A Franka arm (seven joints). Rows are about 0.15 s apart.
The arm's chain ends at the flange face. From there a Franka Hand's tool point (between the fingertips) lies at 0.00 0.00 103.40 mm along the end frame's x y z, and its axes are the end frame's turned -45 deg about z.
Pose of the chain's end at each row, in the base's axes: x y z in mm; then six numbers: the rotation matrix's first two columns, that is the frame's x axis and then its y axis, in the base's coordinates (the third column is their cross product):
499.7, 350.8, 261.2, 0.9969, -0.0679, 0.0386, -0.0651, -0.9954, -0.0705
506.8, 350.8, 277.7, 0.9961, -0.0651, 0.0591, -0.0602, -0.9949, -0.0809
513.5, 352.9, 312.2, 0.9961, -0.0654, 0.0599, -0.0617, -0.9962, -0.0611
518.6, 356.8, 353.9, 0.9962, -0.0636, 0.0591, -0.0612, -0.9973, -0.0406
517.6, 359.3, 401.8, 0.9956, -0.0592, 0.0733, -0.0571, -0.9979, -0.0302
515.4, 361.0, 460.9, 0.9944, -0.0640, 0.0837, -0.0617, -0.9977, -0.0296
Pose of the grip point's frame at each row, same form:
504.2, 357.8, 158.1, 0.7509, 0.6558, 0.0771, 0.6589, -0.7519, -0.0226
513.4, 358.8, 174.8, 0.7469, 0.6575, 0.0990, 0.6618, -0.7495, -0.0154
520.1, 358.8, 209.2, 0.7480, 0.6582, 0.0856, 0.6607, -0.7507, -0.0008
525.0, 360.6, 250.8, 0.7477, 0.6602, 0.0705, 0.6611, -0.7502, 0.0131
525.3, 362.0, 298.7, 0.7444, 0.6638, 0.0732, 0.6636, -0.7475, 0.0305
524.2, 363.5, 357.9, 0.7468, 0.6602, 0.0801, 0.6595, -0.7507, 0.0383

